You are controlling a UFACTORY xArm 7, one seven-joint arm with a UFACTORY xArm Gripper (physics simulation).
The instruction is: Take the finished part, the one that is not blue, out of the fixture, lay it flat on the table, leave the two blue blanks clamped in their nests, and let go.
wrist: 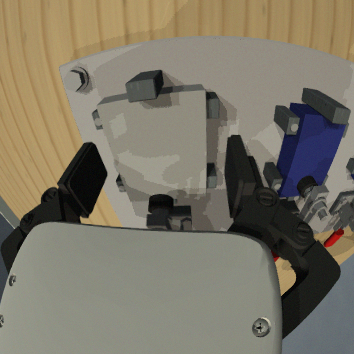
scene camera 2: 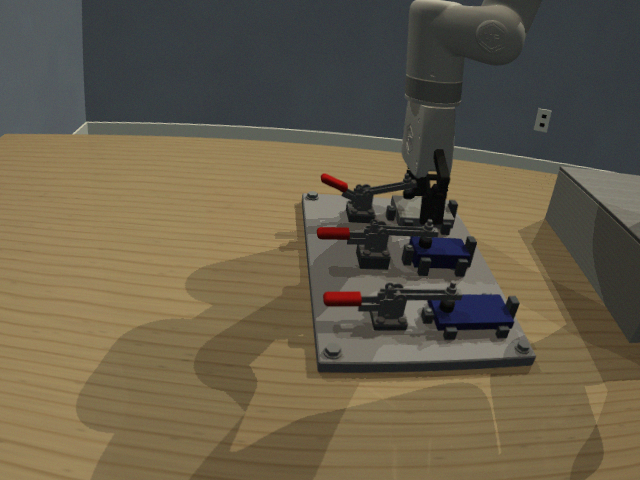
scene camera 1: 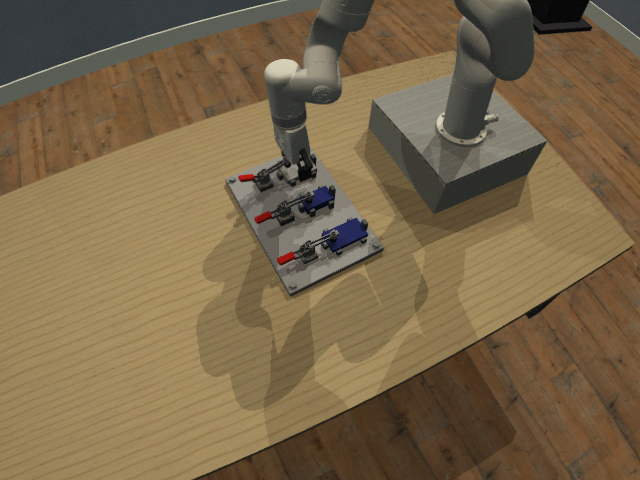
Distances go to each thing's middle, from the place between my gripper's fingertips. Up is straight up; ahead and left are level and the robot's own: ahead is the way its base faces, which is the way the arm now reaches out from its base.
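Labels:
The finished part (scene camera 2: 409,209) is right at my hand. Counting from that hand, I find the fixture plate (scene camera 2: 333,266) 30 mm below, 120 mm to the left and 30 mm ahead, while the clamp arm (wrist: 160,205) is 30 mm above, 60 mm ahead and 10 mm to the left. As for the toggle clamp (scene camera 2: 359,209), it is 20 mm above my hand, 80 mm ahead of it and 20 mm to the left of it.

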